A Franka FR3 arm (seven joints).
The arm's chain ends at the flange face. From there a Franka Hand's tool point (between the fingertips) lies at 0.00 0.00 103.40 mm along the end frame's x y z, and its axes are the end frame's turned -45 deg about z.
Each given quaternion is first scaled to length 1.
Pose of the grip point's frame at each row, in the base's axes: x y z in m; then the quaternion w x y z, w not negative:
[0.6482, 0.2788, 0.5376, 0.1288, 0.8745, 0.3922, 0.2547]
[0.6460, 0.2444, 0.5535, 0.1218, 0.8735, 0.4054, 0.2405]
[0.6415, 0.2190, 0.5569, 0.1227, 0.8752, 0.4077, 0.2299]
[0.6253, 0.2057, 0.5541, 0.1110, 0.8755, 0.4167, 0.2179]
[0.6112, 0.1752, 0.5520, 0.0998, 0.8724, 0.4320, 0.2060]
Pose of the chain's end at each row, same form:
[0.5917, 0.2814, 0.6242, 0.0215, 0.9580, 0.0277, 0.2846]
[0.5923, 0.2462, 0.6419, 0.0205, 0.9621, 0.0403, 0.2688]
[0.5896, 0.2218, 0.6463, 0.0254, 0.9645, 0.0417, 0.2593]
[0.5763, 0.2070, 0.6451, 0.0192, 0.9683, 0.0499, 0.2438]
[0.5651, 0.1748, 0.6446, 0.0134, 0.9713, 0.0653, 0.2285]

